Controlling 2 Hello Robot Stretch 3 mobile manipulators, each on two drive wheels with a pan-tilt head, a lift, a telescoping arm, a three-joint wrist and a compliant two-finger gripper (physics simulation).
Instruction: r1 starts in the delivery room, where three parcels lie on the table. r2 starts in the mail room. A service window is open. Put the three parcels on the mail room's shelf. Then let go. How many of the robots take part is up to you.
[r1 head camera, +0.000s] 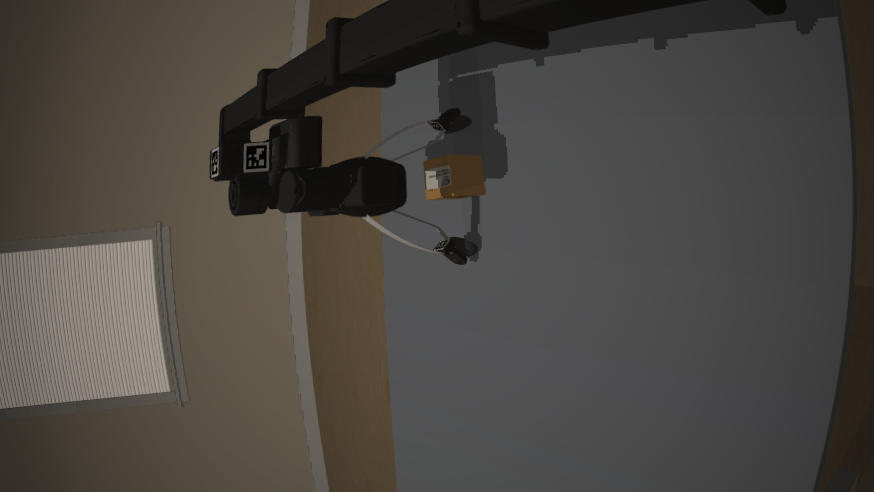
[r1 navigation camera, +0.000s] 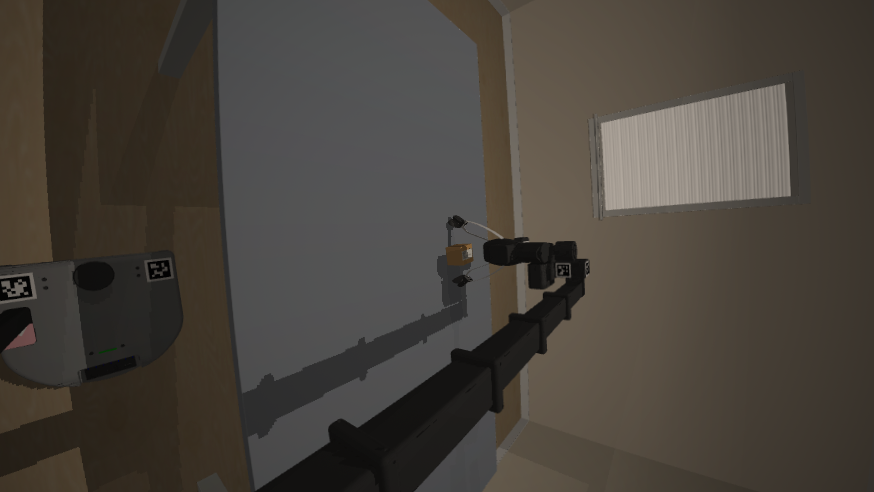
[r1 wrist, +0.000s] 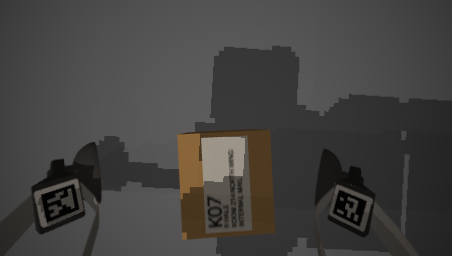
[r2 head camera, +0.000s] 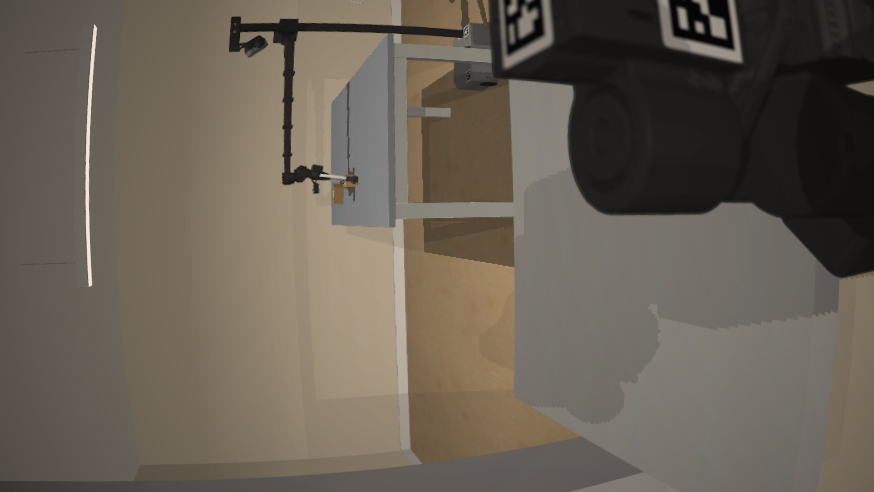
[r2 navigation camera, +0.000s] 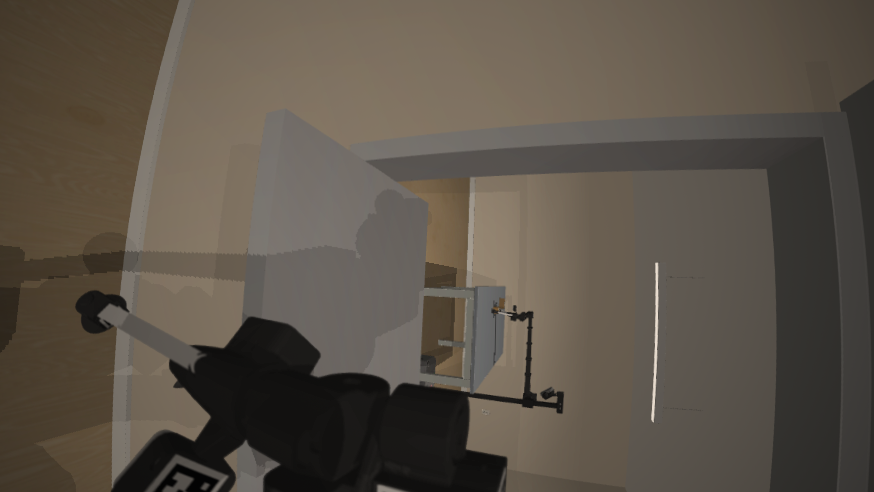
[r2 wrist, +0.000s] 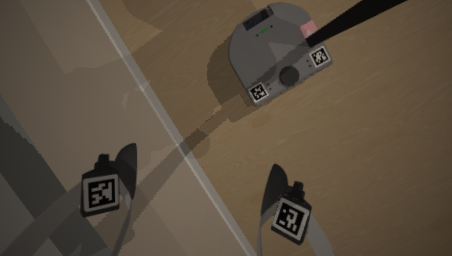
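A small orange-brown parcel labelled K07 (r1 head camera: 464, 174) (r1 navigation camera: 455, 255) (r1 wrist: 192, 210) stands on the grey table (r1 head camera: 611, 305) (r1 navigation camera: 336, 152) (r2 head camera: 374, 122). r1's gripper (r1 head camera: 455, 185) (r1 navigation camera: 459, 251) (r1 wrist: 207, 177) is open, its fingertips on either side of the parcel with a gap at each side. A second parcel (r2 head camera: 338, 194) stands close by in the r2 head view. A third parcel cannot be made out. r2's gripper (r2 wrist: 202, 180) is open and empty, high above the floor. The open service window (r2 navigation camera: 611, 125) shows in the r2 navigation view. The mail room's shelf does not show.
A grey ledge (r2 head camera: 581, 342) (r2 navigation camera: 324, 207) juts out at the service window, beside r2's wrist. r1's long arm (r1 head camera: 391, 48) (r1 navigation camera: 428, 403) (r2 head camera: 288, 110) reaches over the table. r1's base (r1 navigation camera: 128, 305) is beside the table. r2's base (r2 wrist: 272, 55) stands near a wall.
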